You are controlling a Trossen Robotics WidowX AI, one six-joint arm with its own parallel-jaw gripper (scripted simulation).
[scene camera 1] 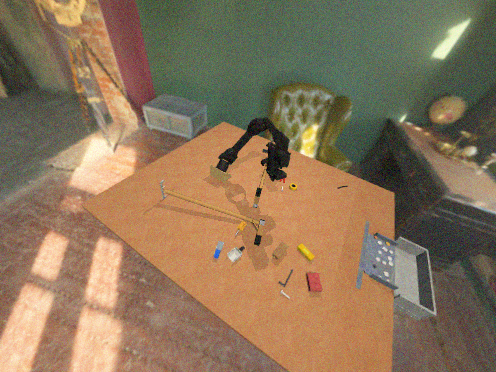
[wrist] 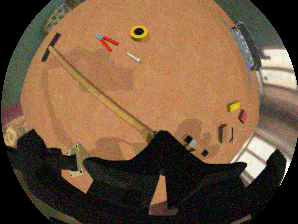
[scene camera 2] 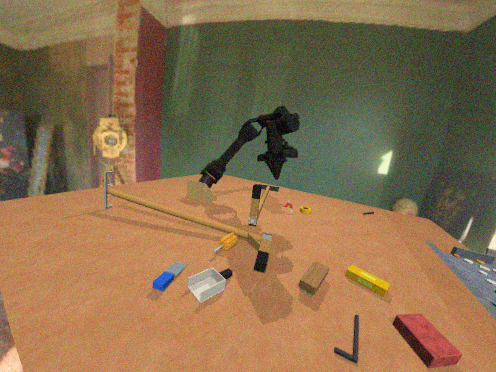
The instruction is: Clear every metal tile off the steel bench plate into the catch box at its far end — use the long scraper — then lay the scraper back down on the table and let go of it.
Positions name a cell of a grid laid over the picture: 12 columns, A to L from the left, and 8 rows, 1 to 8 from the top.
Scene:
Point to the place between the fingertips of my gripper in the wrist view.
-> G5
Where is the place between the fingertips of my gripper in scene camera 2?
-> G4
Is my gripper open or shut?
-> Shut.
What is my gripper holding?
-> Nothing.

